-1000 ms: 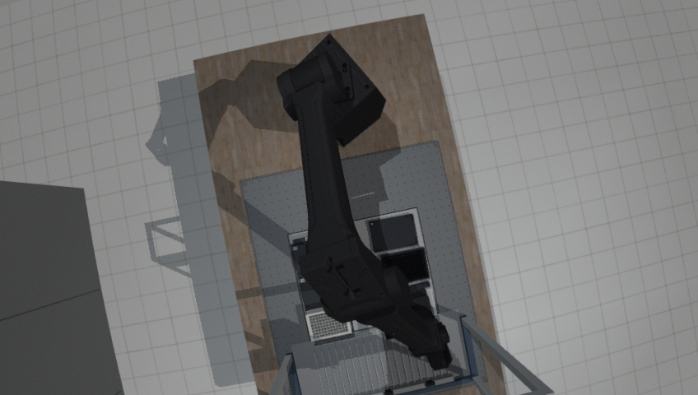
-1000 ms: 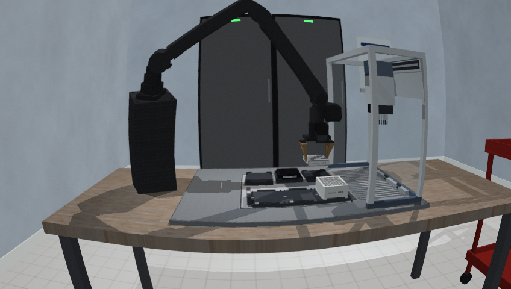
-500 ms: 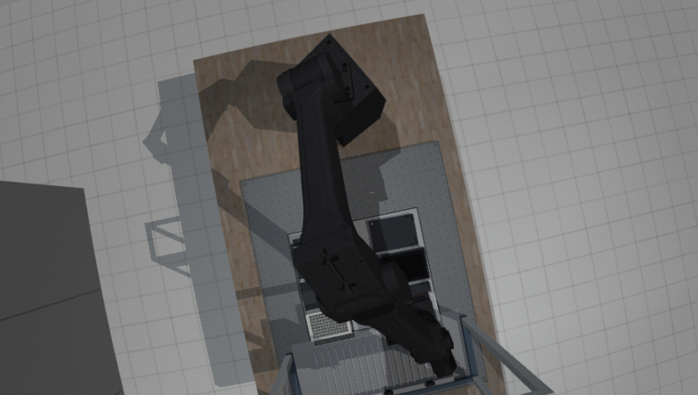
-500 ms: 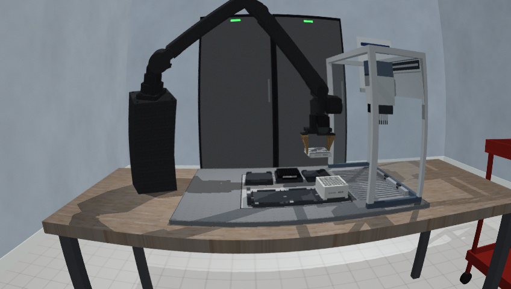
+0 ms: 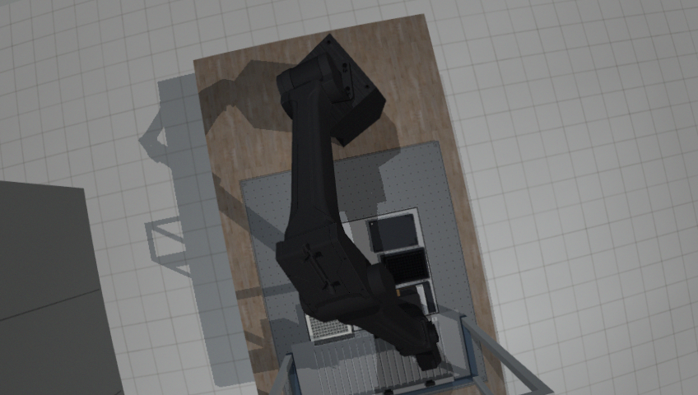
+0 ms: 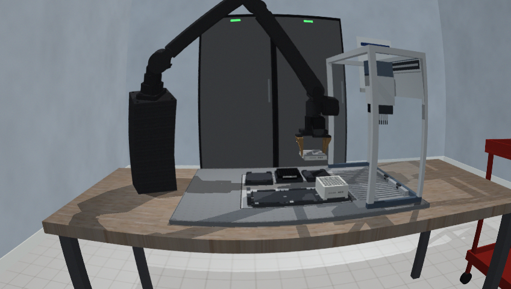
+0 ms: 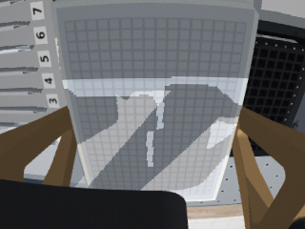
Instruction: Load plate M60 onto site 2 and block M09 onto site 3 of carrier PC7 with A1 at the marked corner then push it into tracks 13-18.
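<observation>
Now: hand 6 cm past the dark carrier PC7, 24 cm to the left of it and 8 cm above it. The rest, counted from my hand: black 96-well plate M06: 9 cm behind, 3 cm to the left, 8 cm below; then nest S3: 2 cm ahead, 3 cm to the left, 9 cm below; then nest S1: 20 cm behind, 1 cm to the left, 9 cm below.
</observation>
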